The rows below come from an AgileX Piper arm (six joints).
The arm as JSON. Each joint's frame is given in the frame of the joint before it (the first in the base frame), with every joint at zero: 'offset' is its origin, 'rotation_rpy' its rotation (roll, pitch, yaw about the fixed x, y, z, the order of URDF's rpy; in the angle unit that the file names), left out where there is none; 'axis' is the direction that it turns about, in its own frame. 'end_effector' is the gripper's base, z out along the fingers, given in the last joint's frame.
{
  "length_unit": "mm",
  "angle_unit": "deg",
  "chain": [
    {
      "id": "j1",
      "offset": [
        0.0,
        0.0,
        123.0
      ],
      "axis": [
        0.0,
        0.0,
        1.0
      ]
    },
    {
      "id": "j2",
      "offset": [
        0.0,
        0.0,
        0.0
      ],
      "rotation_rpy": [
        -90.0,
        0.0,
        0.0
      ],
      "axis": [
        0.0,
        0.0,
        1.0
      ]
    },
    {
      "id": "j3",
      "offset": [
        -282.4,
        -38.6,
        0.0
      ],
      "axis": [
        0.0,
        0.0,
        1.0
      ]
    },
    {
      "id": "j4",
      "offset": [
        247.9,
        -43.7,
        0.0
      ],
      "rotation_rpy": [
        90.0,
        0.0,
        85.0
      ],
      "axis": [
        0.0,
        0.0,
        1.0
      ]
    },
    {
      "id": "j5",
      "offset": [
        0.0,
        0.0,
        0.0
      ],
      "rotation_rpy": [
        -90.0,
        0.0,
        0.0
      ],
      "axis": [
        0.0,
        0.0,
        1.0
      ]
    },
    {
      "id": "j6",
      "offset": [
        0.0,
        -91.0,
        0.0
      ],
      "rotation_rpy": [
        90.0,
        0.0,
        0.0
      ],
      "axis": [
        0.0,
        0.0,
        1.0
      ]
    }
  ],
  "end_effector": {
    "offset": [
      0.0,
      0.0,
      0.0
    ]
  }
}
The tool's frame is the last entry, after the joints.
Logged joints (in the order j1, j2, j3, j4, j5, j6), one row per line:
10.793 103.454 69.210 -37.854 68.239 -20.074
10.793 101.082 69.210 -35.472 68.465 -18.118
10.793 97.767 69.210 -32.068 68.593 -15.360
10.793 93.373 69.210 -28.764 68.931 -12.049
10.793 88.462 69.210 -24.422 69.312 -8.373
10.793 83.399 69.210 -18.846 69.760 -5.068
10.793 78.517 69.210 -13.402 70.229 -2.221
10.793 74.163 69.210 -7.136 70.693 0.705
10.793 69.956 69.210 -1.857 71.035 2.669
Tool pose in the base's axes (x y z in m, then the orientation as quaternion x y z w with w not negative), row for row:
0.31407 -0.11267 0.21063 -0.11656 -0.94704 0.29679 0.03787
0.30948 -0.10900 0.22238 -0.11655 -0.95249 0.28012 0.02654
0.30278 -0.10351 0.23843 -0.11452 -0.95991 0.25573 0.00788
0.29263 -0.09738 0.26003 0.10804 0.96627 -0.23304 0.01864
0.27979 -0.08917 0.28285 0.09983 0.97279 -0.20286 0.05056
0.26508 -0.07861 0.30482 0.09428 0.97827 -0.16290 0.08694
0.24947 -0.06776 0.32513 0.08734 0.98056 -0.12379 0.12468
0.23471 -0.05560 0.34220 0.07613 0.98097 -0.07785 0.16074
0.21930 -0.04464 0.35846 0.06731 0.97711 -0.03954 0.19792
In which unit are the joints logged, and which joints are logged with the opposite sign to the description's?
The joints are logged in degrees. Opposite sign: j1, j3, j6.
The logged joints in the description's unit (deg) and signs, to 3 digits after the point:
-10.793 103.454 -69.210 -37.854 68.239 20.074
-10.793 101.082 -69.210 -35.472 68.465 18.118
-10.793 97.767 -69.210 -32.068 68.593 15.360
-10.793 93.373 -69.210 -28.764 68.931 12.049
-10.793 88.462 -69.210 -24.422 69.312 8.373
-10.793 83.399 -69.210 -18.846 69.760 5.068
-10.793 78.517 -69.210 -13.402 70.229 2.221
-10.793 74.163 -69.210 -7.136 70.693 -0.705
-10.793 69.956 -69.210 -1.857 71.035 -2.669

